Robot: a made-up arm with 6 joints.
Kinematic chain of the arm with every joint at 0, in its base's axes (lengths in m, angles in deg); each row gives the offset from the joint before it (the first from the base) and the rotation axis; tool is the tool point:
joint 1: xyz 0 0 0.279 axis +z
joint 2: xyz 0 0 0 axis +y
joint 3: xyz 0 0 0.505 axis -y
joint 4: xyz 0 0 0 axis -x
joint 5: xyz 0.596 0 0 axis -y
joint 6: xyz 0 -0.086 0 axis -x
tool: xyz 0 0 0
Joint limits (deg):
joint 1: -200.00..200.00
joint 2: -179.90..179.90
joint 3: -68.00..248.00
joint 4: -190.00..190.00
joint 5: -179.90..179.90
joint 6: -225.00..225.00
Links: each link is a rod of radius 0.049 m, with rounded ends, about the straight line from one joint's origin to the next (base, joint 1, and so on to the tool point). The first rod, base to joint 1, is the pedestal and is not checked.
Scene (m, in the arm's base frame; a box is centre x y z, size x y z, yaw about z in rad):
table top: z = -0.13
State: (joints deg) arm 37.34 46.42 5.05 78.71 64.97 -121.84
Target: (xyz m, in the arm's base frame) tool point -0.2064 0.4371 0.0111
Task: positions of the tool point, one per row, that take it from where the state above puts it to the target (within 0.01 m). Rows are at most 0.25 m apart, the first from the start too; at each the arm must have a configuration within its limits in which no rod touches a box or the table.
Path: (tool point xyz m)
1: 0.5361 0.6237 0.2272
2: 0.3552 0.6801 0.1653
3: 0.1759 0.6822 0.1118
4: 0.0143 0.6351 0.0678
5: -0.1161 0.5490 0.0340
6: -0.2064 0.4371 0.0111

